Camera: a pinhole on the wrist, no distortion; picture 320 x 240 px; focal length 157.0 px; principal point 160.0 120.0 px. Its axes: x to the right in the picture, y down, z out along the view. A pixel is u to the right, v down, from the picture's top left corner.
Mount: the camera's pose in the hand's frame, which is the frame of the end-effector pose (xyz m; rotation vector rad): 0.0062 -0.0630 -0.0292 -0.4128 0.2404 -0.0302
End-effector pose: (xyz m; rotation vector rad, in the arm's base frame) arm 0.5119 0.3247 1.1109 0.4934 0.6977 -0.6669
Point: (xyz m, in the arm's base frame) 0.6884 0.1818 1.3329
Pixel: 118 113
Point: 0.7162 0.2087 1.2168
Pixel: 165 135
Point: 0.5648 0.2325 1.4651
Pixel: 17 100
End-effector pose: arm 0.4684 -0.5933 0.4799 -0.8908 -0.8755 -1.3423
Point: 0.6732 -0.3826 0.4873
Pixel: 79 210
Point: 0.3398 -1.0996 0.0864
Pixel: behind the camera
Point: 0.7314 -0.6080 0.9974
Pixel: 300 186
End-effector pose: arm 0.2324 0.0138 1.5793 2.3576 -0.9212 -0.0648
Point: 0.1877 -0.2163 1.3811
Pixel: 155 108
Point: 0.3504 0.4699 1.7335
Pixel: behind the camera
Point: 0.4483 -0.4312 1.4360
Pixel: 278 107
